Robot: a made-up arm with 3 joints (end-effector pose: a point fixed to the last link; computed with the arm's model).
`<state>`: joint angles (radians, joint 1 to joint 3).
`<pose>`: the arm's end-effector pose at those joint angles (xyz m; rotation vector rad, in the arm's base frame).
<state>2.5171 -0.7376 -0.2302</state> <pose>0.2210 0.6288 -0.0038 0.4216 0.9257 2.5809</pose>
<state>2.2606 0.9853 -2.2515</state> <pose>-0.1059 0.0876 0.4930 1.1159 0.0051 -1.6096</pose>
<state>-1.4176 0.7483 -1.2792</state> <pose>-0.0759 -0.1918 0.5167 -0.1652 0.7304 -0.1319</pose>
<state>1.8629 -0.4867 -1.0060</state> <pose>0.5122 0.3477 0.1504 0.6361 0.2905 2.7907</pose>
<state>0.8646 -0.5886 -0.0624</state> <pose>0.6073 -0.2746 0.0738 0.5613 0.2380 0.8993</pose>
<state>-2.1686 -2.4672 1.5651</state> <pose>-0.0457 -0.1102 -0.5599 -2.6690 0.8307 0.9373</pose>
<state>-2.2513 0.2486 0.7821</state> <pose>-0.4290 0.1495 0.4657 -0.2796 0.2525 -3.0108</pose>
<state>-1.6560 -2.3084 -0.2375</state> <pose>-0.0999 -0.1806 -0.5503 1.4134 -1.9630 -0.6971</pose>
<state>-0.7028 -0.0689 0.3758</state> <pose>-0.2228 -0.5284 0.3371 0.0714 -0.0118 -1.0782</pose>
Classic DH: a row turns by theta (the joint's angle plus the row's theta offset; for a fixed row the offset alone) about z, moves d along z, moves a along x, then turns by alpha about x. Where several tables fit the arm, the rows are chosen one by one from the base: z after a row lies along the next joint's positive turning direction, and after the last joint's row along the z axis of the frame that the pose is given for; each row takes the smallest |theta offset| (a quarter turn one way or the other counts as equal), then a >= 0, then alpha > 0; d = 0 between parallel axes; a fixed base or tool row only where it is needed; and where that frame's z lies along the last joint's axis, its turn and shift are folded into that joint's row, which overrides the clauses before.
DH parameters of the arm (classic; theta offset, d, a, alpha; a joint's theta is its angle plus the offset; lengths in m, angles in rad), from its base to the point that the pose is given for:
joint 1: -1.5708 0.0005 0.0883 1.5708
joint 2: 0 -0.1418 0.3958 1.5708
joint 3: -1.0293 0 0.0489 3.1416
tool (fixed): 0.5415 0.3674 0 0

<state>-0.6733 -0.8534 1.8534</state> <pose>-0.3208 -0.5720 -0.0812 0.9242 0.6188 -2.3317</pose>
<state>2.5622 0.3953 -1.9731</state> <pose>0.0221 0.3051 0.4733 0.4304 0.1306 -1.7225</pose>
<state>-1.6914 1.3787 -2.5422</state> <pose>0.1892 -0.1452 0.4155 0.7349 1.2095 0.7086</pose>
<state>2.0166 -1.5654 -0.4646</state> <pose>0.3309 0.3693 -0.3971 1.3848 1.3590 1.8454</pose>
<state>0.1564 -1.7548 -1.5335</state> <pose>0.2264 -0.3536 -0.4156 1.4856 -1.2225 1.1959</pose>
